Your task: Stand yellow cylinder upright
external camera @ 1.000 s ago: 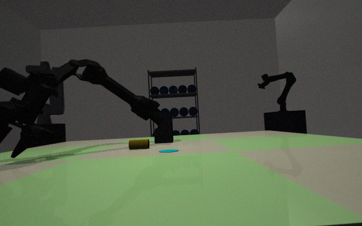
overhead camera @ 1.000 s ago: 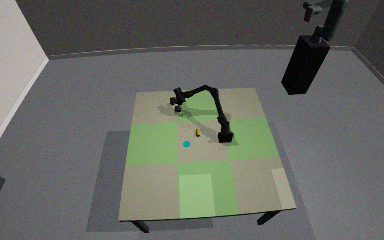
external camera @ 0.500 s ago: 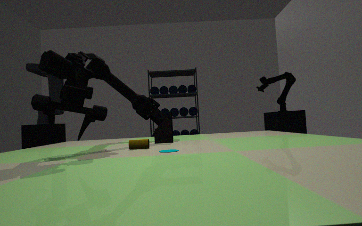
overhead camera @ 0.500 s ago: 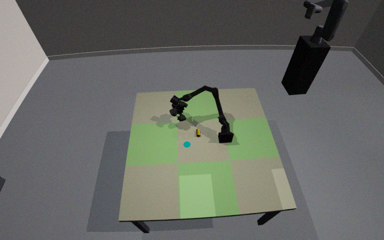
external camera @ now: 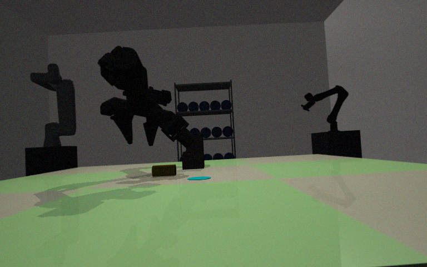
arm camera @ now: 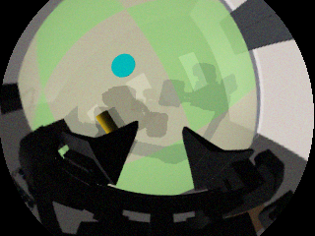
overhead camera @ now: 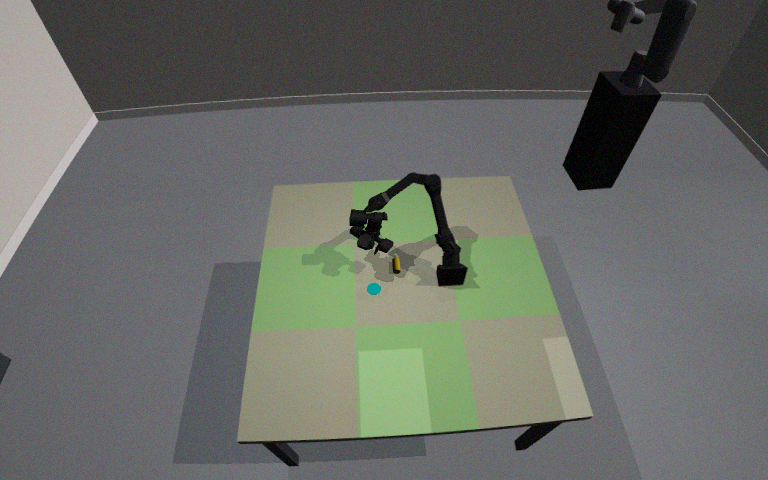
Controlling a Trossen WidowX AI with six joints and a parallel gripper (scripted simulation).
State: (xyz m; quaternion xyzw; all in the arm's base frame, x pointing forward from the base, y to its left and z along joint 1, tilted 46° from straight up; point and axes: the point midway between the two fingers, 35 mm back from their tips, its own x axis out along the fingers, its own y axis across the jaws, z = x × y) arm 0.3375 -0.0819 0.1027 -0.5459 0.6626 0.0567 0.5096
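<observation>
The yellow tall cylinder is 120 mm behind my gripper tip, 40 mm to the left of it and 80 mm below it. From my gripper tip the other things lie so: flat cyan circle: 10 mm behind, 140 mm to the left, 90 mm below.
</observation>
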